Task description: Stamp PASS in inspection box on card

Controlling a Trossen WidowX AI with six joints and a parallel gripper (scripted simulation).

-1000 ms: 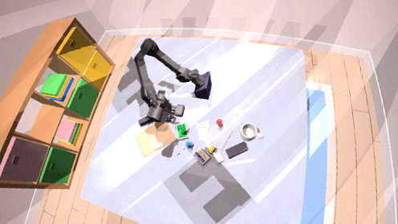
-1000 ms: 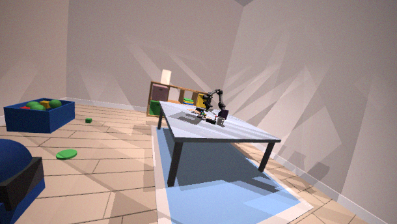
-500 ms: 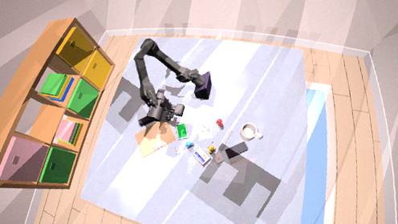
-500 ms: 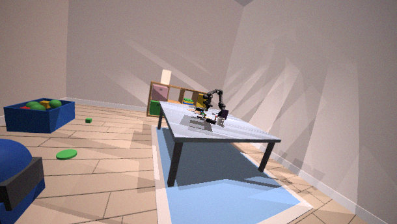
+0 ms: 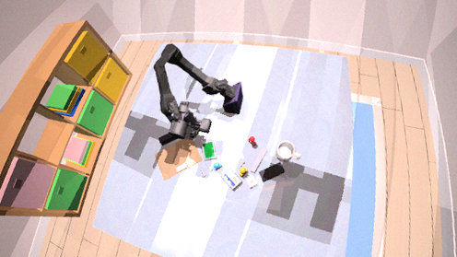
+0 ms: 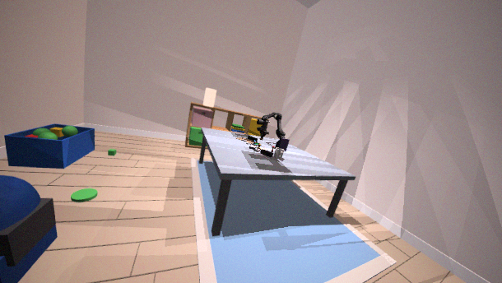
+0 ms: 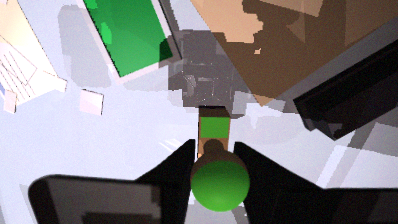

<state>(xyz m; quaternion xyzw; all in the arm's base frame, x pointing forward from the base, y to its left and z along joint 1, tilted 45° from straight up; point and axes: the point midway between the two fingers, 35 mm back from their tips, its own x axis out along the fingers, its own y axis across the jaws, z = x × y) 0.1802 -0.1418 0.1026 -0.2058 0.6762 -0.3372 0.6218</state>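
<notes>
My gripper tip is 80 mm short of the green ink pad, 60 mm to the right of it and 70 mm above it. Also, from my gripper tip: dark bar: 20 mm ahead, 160 mm to the right, 60 mm below; white lined card: 80 mm ahead, 190 mm to the left, 80 mm below; blue stamp: 170 mm ahead, 110 mm to the left, 60 mm below.
</notes>
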